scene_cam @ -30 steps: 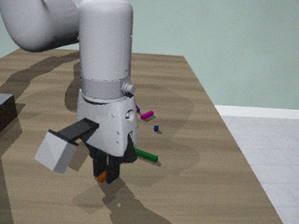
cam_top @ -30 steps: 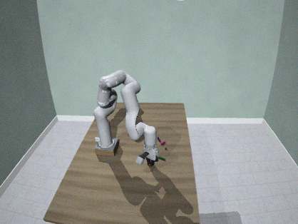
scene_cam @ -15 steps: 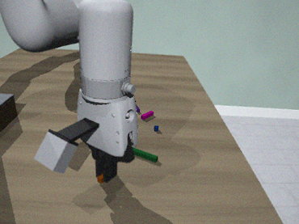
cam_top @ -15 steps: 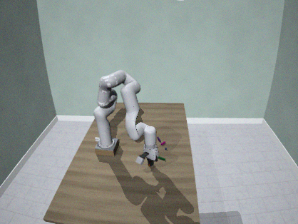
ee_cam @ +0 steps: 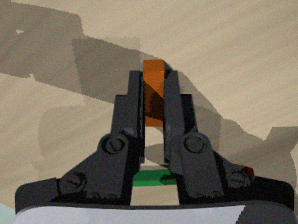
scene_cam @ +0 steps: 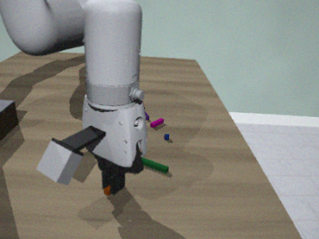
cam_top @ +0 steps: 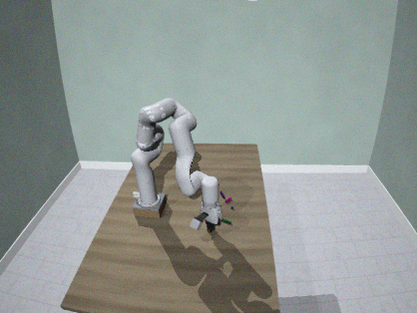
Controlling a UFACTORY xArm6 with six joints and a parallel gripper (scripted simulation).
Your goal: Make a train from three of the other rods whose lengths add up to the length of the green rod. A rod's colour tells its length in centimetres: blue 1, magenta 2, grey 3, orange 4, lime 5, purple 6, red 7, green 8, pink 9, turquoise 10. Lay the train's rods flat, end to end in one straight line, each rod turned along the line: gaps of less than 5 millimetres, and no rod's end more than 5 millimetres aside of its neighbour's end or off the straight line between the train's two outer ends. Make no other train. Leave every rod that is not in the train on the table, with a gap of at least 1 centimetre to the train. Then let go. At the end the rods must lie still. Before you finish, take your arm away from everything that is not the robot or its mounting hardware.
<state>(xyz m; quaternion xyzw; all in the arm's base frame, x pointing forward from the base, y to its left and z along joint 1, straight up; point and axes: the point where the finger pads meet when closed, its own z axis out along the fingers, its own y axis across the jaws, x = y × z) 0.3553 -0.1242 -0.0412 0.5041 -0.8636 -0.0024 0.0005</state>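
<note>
Now: hand 3 cm short of the purple rod, 30 cm to the right of it and 2 cm above it. The rest, counted from my hand: green rod: 6 cm ahead, 8 cm to the left, 2 cm below; then orange rod: 2 cm below; then red rod: 14 cm to the left, 2 cm below.
</note>
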